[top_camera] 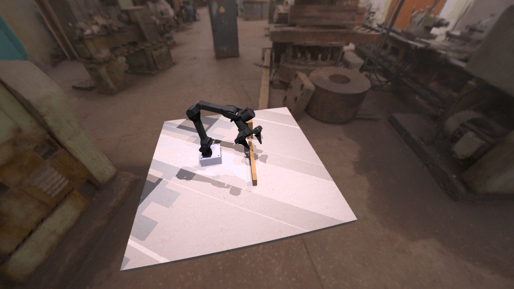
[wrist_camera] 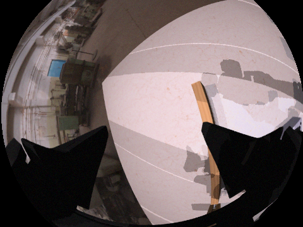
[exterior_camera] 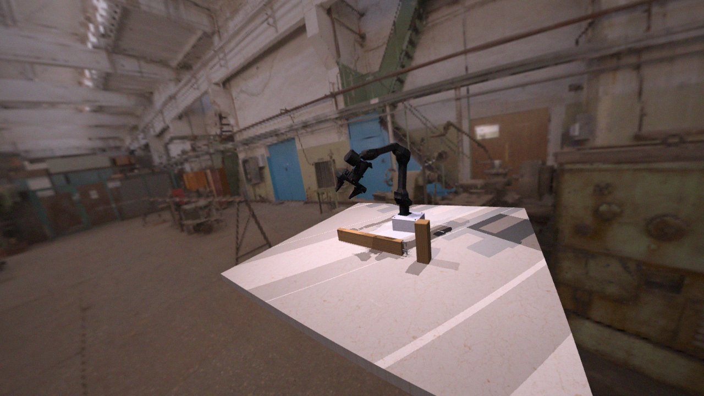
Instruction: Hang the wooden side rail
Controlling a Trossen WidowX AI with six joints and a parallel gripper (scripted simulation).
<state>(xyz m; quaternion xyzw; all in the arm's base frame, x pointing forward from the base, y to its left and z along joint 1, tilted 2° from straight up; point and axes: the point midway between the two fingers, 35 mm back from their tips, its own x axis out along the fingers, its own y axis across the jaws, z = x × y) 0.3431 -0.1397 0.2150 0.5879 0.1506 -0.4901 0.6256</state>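
Now: gripper tip 42 cm to the right of the wooden headboard post, 20 cm above it and 3 cm past it.
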